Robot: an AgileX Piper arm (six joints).
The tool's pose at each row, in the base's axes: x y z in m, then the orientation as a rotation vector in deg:
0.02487, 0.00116, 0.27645, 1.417, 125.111, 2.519
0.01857, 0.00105, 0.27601, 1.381, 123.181, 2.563
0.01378, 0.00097, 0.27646, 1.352, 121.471, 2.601
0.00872, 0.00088, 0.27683, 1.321, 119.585, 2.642
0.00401, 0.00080, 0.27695, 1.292, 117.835, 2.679
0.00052, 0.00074, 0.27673, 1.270, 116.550, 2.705
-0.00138, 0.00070, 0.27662, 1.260, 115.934, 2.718
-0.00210, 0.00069, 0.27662, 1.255, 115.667, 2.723
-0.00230, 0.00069, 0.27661, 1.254, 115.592, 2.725
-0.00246, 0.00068, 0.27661, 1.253, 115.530, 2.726
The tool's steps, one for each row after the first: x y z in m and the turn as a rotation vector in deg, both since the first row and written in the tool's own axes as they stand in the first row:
0.00398, -0.00014, -0.00490, -0.087, -1.928, -0.018
0.00637, -0.00020, -0.00908, -0.164, -3.637, -0.032
0.00897, -0.00029, -0.01343, -0.247, -5.521, -0.046
0.01158, -0.00037, -0.01736, -0.325, -7.269, -0.060
0.01377, -0.00044, -0.02008, -0.382, -8.553, -0.071
0.01495, -0.00049, -0.02158, -0.410, -9.168, -0.076
0.01536, -0.00050, -0.02217, -0.422, -9.435, -0.079
0.01549, -0.00050, -0.02232, -0.425, -9.510, -0.079
0.01558, -0.00051, -0.02245, -0.428, -9.572, -0.079

